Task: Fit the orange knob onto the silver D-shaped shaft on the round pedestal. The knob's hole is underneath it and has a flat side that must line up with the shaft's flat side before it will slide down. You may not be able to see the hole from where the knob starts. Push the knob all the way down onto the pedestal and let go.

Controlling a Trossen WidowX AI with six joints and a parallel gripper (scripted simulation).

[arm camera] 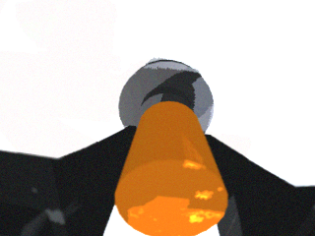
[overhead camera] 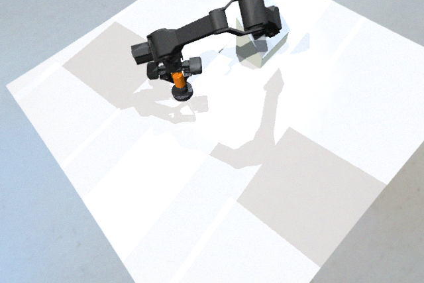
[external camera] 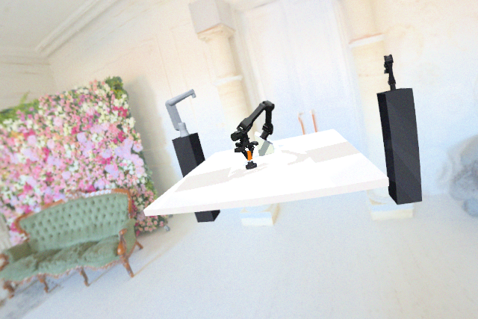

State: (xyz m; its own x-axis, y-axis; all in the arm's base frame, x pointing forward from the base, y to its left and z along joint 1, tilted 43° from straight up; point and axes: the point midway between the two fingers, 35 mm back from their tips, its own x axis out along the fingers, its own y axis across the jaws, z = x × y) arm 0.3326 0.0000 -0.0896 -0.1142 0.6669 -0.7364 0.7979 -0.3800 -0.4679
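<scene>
Right now the dark round pedestal is 40 mm below my gripper tip. From my gripper tip the other things lie so: orange knob (30 mm above).
</scene>
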